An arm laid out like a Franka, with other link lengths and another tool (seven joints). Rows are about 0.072 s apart.
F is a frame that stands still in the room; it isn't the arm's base.
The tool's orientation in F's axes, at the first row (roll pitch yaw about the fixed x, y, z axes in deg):
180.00 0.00 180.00
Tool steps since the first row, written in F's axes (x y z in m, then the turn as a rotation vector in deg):
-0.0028 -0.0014 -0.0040 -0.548 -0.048 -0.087
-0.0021 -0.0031 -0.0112 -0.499 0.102 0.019
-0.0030 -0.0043 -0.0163 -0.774 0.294 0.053
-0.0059 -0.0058 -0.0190 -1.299 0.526 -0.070
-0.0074 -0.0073 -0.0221 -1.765 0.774 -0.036
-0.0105 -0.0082 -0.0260 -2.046 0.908 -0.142
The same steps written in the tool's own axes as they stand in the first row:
0.0028 -0.0014 0.0040 0.548 -0.048 0.087
0.0021 -0.0031 0.0112 0.499 0.102 -0.019
0.0030 -0.0043 0.0163 0.774 0.294 -0.053
0.0059 -0.0058 0.0190 1.299 0.526 0.070
0.0074 -0.0073 0.0221 1.765 0.774 0.036
0.0105 -0.0082 0.0260 2.046 0.908 0.142

